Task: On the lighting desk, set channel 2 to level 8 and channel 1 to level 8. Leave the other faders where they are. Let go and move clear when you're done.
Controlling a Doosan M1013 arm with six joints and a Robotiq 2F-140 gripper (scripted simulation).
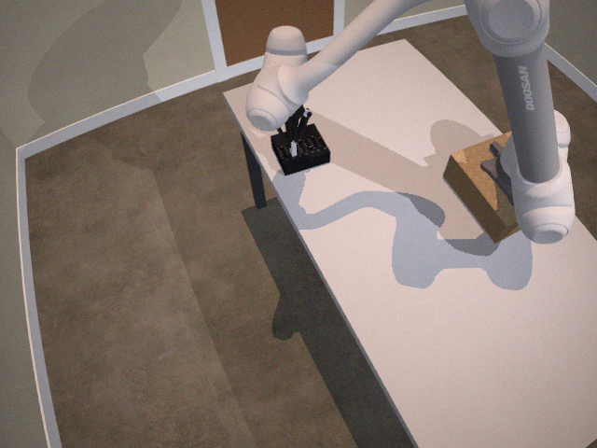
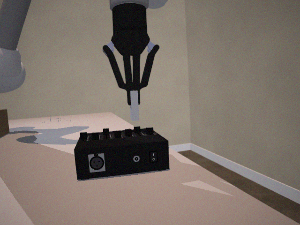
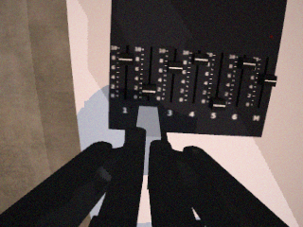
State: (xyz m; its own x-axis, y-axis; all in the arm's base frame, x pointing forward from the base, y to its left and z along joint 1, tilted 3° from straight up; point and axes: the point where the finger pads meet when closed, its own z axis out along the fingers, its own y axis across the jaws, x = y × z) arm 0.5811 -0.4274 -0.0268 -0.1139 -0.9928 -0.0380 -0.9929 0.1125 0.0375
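Now: the channel 2 fader cap 2 cm to the right of my hand and 5 cm below it. The rest, counted from my hand: channel 1 fader cap: 2 cm ahead, 5 cm to the right, 5 cm below; channel 5 fader cap: 7 cm behind, 1 cm to the right, 5 cm below.
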